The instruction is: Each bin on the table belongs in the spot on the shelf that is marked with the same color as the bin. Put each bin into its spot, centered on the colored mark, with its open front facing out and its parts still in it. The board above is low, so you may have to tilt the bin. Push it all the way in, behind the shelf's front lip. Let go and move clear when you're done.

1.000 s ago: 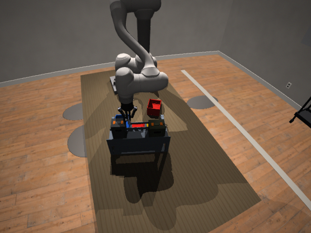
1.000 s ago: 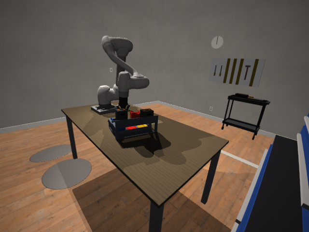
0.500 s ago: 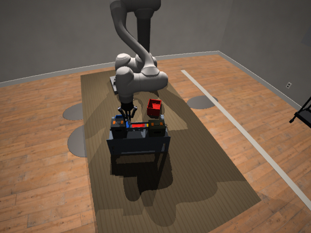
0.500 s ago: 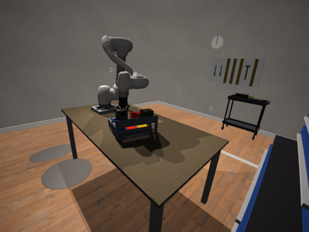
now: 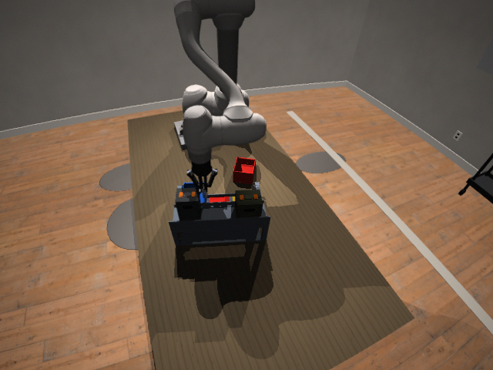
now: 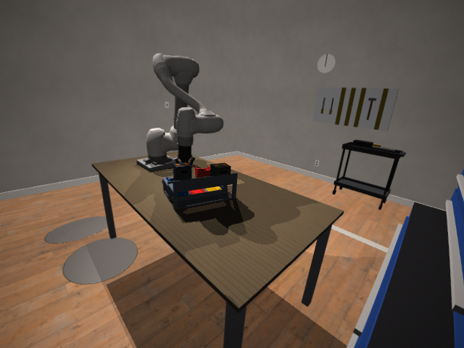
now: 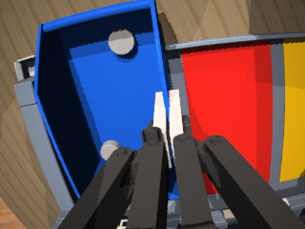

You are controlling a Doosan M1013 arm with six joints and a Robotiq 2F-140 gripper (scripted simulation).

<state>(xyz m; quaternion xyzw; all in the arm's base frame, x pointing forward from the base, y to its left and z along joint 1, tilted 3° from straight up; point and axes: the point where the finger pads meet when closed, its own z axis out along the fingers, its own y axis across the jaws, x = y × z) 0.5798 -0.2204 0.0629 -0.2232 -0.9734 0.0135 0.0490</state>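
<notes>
Right now my hand is 3 cm past the blue bin, 4 cm to the left of it and 4 cm above it. From my hand the other things lie so: green toolbox: 21 cm ahead, 10 cm to the left, 6 cm above; red bin: 10 cm behind, 28 cm to the left, 5 cm below; dark box: 10 cm ahead, 11 cm to the right, 7 cm above.
</notes>
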